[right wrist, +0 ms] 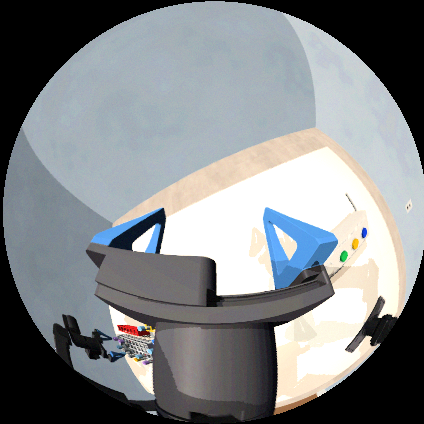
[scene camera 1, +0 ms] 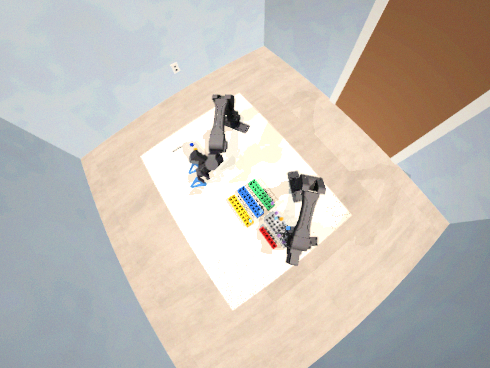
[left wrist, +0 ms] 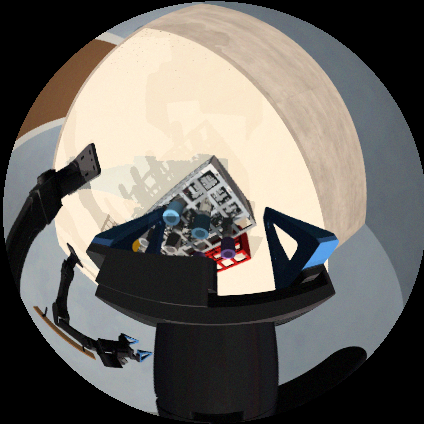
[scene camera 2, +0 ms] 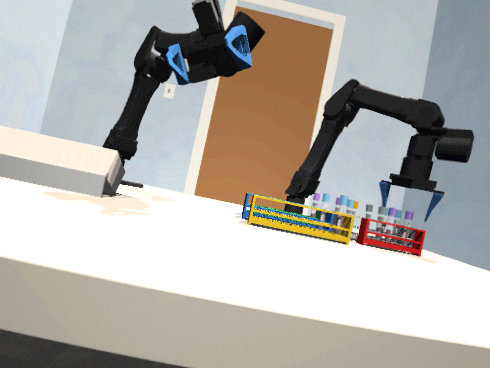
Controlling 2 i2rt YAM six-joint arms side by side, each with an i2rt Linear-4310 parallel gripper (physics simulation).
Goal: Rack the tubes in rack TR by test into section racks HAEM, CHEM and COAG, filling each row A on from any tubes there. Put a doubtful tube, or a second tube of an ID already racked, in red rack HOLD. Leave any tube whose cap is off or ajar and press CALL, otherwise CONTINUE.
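Pixels of known places: left gripper, between the fingertips: (right wrist: 117, 346) (left wrist: 214, 212) (scene camera 2: 403, 216); right gripper, between the fingertips: (right wrist: 213, 212) (scene camera 1: 190, 180) (left wrist: 144, 346) (scene camera 2: 196, 51); left arm's base, origin of its link: (scene camera 1: 295, 186) (left wrist: 77, 172); right arm's base, origin of its link: (scene camera 1: 235, 125) (left wrist: 74, 255).
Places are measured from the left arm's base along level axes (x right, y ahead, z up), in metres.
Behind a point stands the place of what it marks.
Note:
Grey rack TR (scene camera 1: 270, 225) {x -0.211, y 0.201, z 0.013 m} (left wrist: 234, 186) {x -0.332, y 0.108, z 0.028 m} holds several tubes, among them light-blue-capped tubes (left wrist: 171, 216) {x -0.274, y 0.100, z 0.094 m} (left wrist: 201, 232) {x -0.297, y 0.120, z 0.094 m} and a purple-capped tube (left wrist: 228, 247) {x -0.318, y 0.145, z 0.092 m}. Beside it is red rack HOLD (scene camera 1: 268, 238) {x -0.283, y 0.225, z 0.008 m} (scene camera 2: 363, 231) {x -0.222, y 0.266, z 0.029 m} (right wrist: 131, 330) {x -0.301, y 0.207, z 0.012 m}. The yellow rack (scene camera 1: 240, 211) {x -0.100, y 0.363, z 0.008 m} (scene camera 2: 351, 229) {x -0.200, y 0.338, z 0.031 m}, blue rack (scene camera 1: 250, 201) {x -0.060, y 0.295, z 0.057 m} and green rack (scene camera 1: 261, 194) {x -0.029, y 0.225, z 0.056 m} lie side by side, with a few caps at their lower ends in scene camera 1. My left gripper (scene camera 2: 405, 213) {x -0.310, y 0.108, z 0.081 m} (left wrist: 214, 212) {x -0.310, y 0.108, z 0.081 m} is open and empty above TR. My right gripper (scene camera 1: 191, 179) {x 0.054, y 0.581, z 0.253 m} (scene camera 2: 216, 75) (right wrist: 213, 212) {x 0.054, y 0.581, z 0.253 m} is open and empty, raised away from the racks. Tube labels are unreadable.
A pale button panel carries a green button (right wrist: 344, 256) {x 0.292, y 0.568, z 0.069 m}, a yellow button (right wrist: 355, 244) {x 0.333, y 0.592, z 0.069 m} and a blue button (right wrist: 364, 232) {x 0.376, y 0.619, z 0.070 m}, near my right gripper. A pale box (scene camera 2: 50, 172) {x 0.260, y 0.631, z 0.024 m} stands at the left in scene camera 2. Both arms reach over the white table.

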